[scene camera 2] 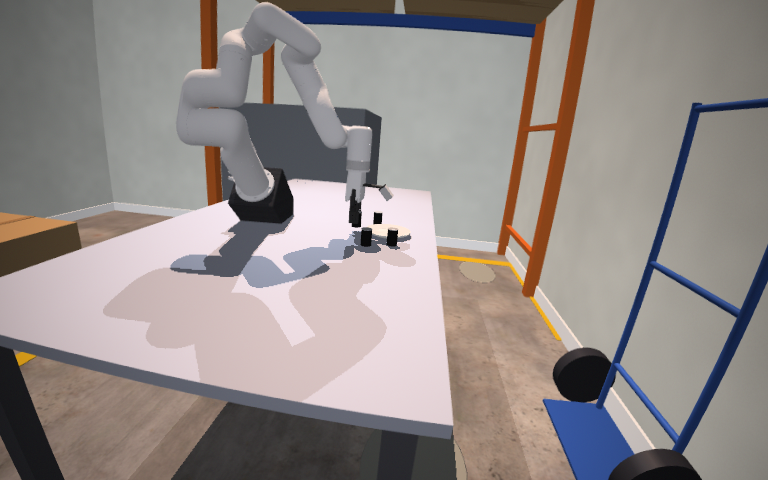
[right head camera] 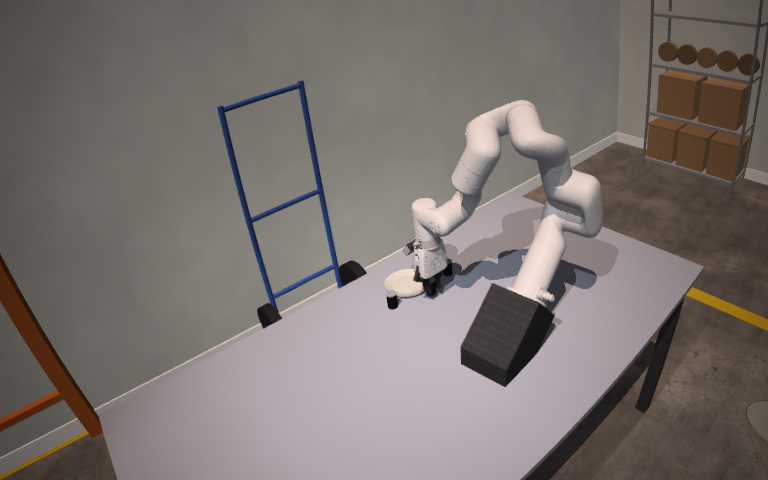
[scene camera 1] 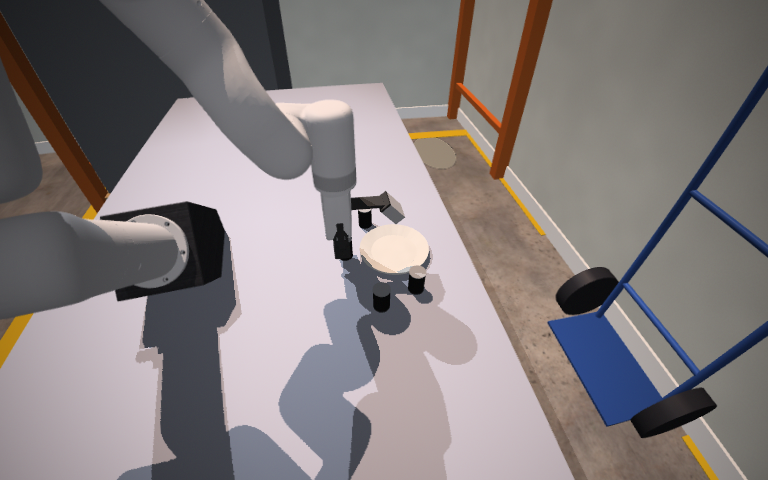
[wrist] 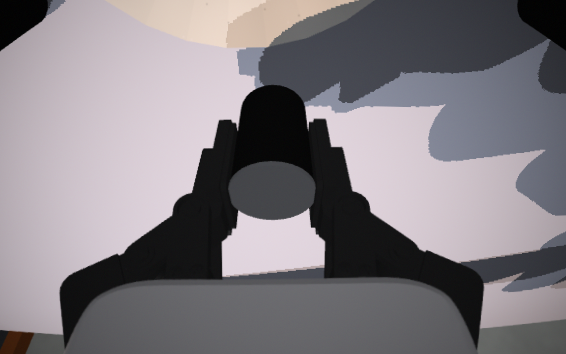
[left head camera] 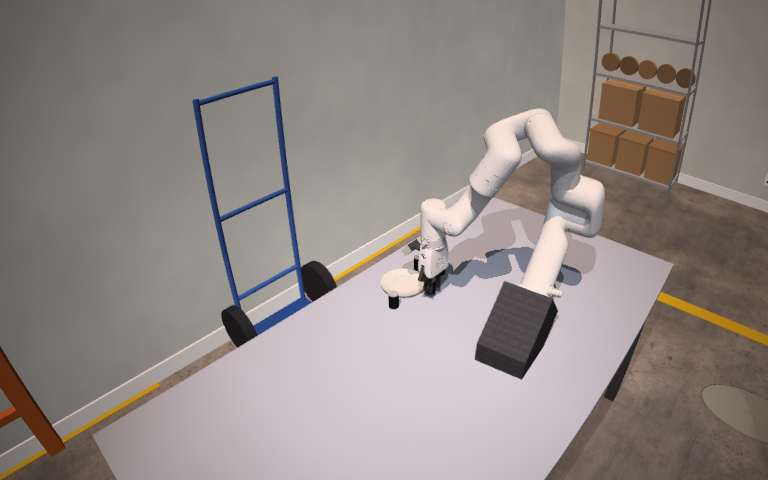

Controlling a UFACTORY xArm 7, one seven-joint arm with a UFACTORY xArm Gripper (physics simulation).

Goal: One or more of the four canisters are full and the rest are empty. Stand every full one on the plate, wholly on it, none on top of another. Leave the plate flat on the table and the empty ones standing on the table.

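Places are measured from the arm's base along level axes (x ahead, y left, z up), in metres.
Pixels of known places: gripper, fingertip midpoint: [scene camera 2: 354, 221] [right head camera: 432, 289] [scene camera 1: 342, 250] [wrist: 273, 142] [left head camera: 432, 288]; arm's base, link origin: [scene camera 2: 255, 185] [right head camera: 524, 299] [scene camera 1: 151, 251] [left head camera: 532, 296].
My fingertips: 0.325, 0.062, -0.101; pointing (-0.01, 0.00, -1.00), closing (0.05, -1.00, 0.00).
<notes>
Ahead of a thing's pixels: the offset from my fingertips to its top centre, as dx, dy, dz. Level surfaces: height alone.
My gripper [left head camera: 430, 281] [scene camera 1: 342, 247] [scene camera 2: 355, 216] [wrist: 273, 142] is shut on a black canister with a grey top @[+0.006, +0.000, +0.036] [wrist: 272, 190], upright beside the plate; whether it touches the table is hard to tell. The round cream plate @[+0.113, +0.016, -0.018] [left head camera: 390, 283] [right head camera: 396, 285] [scene camera 1: 396, 249] [wrist: 200, 25] lies flat. One canister @[+0.058, +0.116, +0.017] [left head camera: 393, 301] [right head camera: 391, 300] [scene camera 1: 365, 219] [scene camera 2: 377, 217] stands at one side of it. A second @[+0.141, -0.090, +0.017] [scene camera 1: 416, 281] [scene camera 2: 392, 237] and a third canister @[+0.068, -0.123, +0.017] [right head camera: 448, 267] [scene camera 1: 381, 298] [scene camera 2: 366, 237] stand near its other side. No contents show.
The camera bracket [scene camera 1: 370, 202] on my wrist sticks out above the first canister in scene camera 1. The dark robot base [left head camera: 515, 328] [scene camera 1: 169, 249] stands on the table @[dz -0.033] [left head camera: 339, 396] [scene camera 1: 271, 367]. A blue hand truck [left head camera: 291, 229] stands on the floor beyond the table edge.
</notes>
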